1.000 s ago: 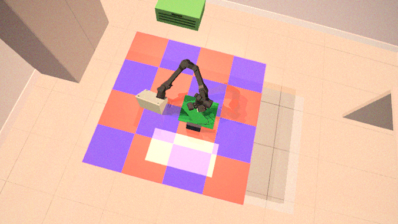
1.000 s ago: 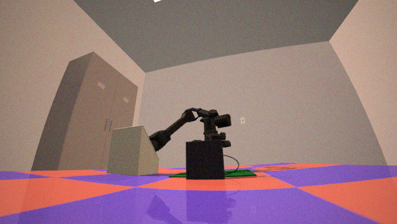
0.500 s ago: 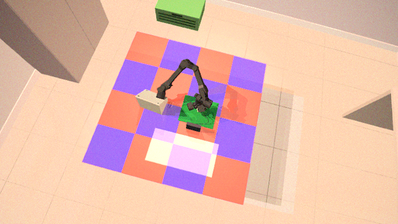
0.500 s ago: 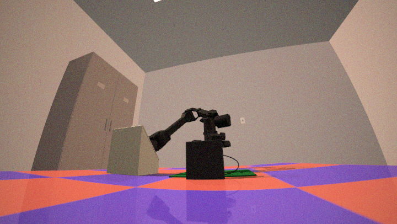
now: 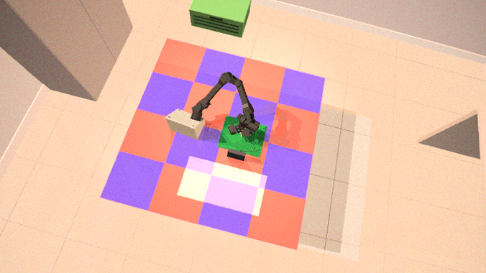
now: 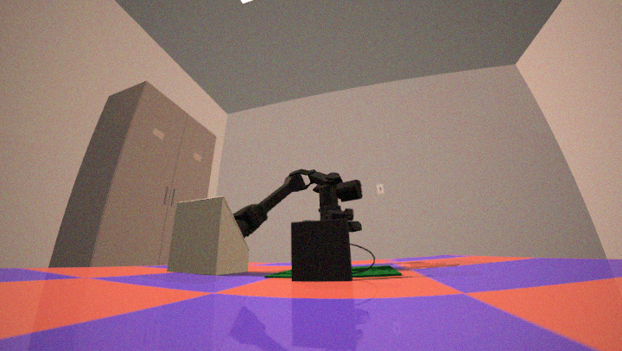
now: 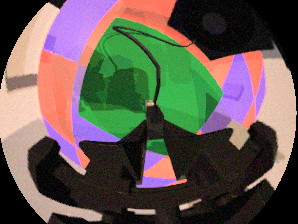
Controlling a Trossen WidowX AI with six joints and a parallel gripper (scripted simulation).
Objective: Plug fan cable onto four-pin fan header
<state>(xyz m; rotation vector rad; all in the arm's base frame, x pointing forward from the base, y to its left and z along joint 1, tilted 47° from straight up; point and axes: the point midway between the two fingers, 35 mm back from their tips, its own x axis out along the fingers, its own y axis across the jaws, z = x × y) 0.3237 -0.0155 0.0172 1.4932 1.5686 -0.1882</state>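
The four-pin header lies 40 mm below my gripper tip. Also, from my gripper tip: green board (10 mm ahead, 20 mm to the right, 50 mm below); dark fan block (180 mm to the right, 20 mm above); black plug (10 mm above).
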